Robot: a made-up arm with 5 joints. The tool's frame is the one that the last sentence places.
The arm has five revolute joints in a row. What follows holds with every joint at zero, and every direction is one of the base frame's.
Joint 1 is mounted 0.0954 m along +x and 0.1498 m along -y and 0.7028 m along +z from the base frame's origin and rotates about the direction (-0.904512, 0.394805, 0.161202).
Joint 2 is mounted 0.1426 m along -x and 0.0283 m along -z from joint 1 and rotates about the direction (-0.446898, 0.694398, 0.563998).
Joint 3 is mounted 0.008 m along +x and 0.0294 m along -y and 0.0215 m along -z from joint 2 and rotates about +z.
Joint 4 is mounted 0.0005 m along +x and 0.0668 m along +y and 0.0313 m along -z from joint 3 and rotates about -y.
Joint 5 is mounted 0.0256 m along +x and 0.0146 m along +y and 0.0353 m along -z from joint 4 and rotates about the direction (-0.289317, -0.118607, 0.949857).
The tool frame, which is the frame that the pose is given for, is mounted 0.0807 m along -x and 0.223 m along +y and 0.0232 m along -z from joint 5; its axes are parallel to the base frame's.
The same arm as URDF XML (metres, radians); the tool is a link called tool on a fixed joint. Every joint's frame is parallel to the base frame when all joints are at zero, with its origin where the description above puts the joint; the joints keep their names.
<robot name="arm">
  <joint name="joint 1" type="continuous">
    <parent link="base_link"/>
    <child link="link1"/>
    <origin xyz="0.0954 -0.1498 0.7028"/>
    <axis xyz="-0.904512 0.394805 0.161202"/>
  </joint>
  <joint name="joint 2" type="continuous">
    <parent link="link1"/>
    <child link="link2"/>
    <origin xyz="-0.1426 0 -0.0283"/>
    <axis xyz="-0.446898 0.694398 0.563998"/>
  </joint>
  <joint name="joint 3" type="continuous">
    <parent link="link2"/>
    <child link="link3"/>
    <origin xyz="0.008 -0.0294 -0.0215"/>
    <axis xyz="0 0 1"/>
  </joint>
  <joint name="joint 4" type="continuous">
    <parent link="link3"/>
    <child link="link4"/>
    <origin xyz="0.0005 0.0668 -0.0313"/>
    <axis xyz="0 -1 0"/>
  </joint>
  <joint name="joint 5" type="continuous">
    <parent link="link4"/>
    <child link="link5"/>
    <origin xyz="0.0256 0.0146 -0.0353"/>
    <axis xyz="-0.28929 -0.118596 0.949867"/>
  </joint>
  <joint name="tool_fixed" type="fixed">
    <parent link="link5"/>
    <child link="tool"/>
    <origin xyz="-0.0807 0.223 -0.0232"/>
  </joint>
  <link name="base_link"/>
  <link name="link1"/>
  <link name="link2"/>
  <link name="link3"/>
  <link name="link4"/>
  <link name="link5"/>
  <link name="tool"/>
</robot>

